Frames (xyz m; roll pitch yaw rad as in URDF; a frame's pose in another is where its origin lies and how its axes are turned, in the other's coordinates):
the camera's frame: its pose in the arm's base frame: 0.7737 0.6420 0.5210 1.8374 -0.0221 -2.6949
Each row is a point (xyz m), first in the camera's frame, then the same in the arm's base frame.
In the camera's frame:
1: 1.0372 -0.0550 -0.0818
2: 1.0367 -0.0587 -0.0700
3: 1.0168 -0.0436 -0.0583
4: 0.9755 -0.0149 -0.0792
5: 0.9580 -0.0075 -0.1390
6: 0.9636 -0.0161 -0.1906
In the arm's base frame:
1: -0.1218 0.1095 0.5124
2: -0.1260 0.1191 0.5057
3: -0.1144 0.1415 0.5168
4: -0.0710 0.1483 0.5490
5: -0.0307 0.1058 0.5715
6: -0.0132 0.0565 0.5770

